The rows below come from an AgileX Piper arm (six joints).
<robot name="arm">
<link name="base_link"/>
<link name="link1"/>
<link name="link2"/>
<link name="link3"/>
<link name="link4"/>
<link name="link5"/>
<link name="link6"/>
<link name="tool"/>
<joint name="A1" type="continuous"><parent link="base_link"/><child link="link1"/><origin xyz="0 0 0.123"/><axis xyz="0 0 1"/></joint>
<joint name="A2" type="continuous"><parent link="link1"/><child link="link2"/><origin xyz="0 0 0" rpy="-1.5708 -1.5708 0"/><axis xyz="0 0 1"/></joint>
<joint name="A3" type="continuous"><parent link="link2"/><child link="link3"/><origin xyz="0.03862 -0.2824 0" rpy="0 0 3.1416"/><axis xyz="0 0 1"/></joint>
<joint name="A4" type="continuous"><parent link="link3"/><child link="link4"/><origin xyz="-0.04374 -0.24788 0" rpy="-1.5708 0 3.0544"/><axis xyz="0 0 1"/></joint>
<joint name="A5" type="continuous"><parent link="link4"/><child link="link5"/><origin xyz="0 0 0" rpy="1.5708 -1.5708 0"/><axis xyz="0 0 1"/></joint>
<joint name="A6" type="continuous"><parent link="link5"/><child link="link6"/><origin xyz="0.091 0 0" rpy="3.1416 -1.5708 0"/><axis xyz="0 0 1"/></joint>
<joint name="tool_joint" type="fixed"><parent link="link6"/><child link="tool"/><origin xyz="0 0 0" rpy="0 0 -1.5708"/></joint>
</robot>
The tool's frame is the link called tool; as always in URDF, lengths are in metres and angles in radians. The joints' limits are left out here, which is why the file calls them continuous.
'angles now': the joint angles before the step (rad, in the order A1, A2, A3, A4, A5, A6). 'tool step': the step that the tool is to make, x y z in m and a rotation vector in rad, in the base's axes. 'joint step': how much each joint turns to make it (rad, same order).
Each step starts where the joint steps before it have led.
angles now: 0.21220, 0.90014, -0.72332, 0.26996, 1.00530, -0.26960
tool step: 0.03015, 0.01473, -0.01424, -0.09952, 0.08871, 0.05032
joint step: 0.08418, 0.17393, -0.05350, -0.09481, -0.01905, 0.04908
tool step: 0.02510, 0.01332, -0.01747, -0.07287, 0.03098, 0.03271
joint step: 0.05236, 0.13763, -0.03069, -0.07081, -0.05868, 0.03239
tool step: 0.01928, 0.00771, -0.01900, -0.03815, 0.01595, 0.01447
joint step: 0.01401, 0.10640, -0.01076, -0.03190, -0.06805, 0.00559
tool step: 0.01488, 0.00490, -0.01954, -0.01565, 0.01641, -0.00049
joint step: 0.00036, 0.08980, -0.00118, -0.00752, -0.06789, -0.00001
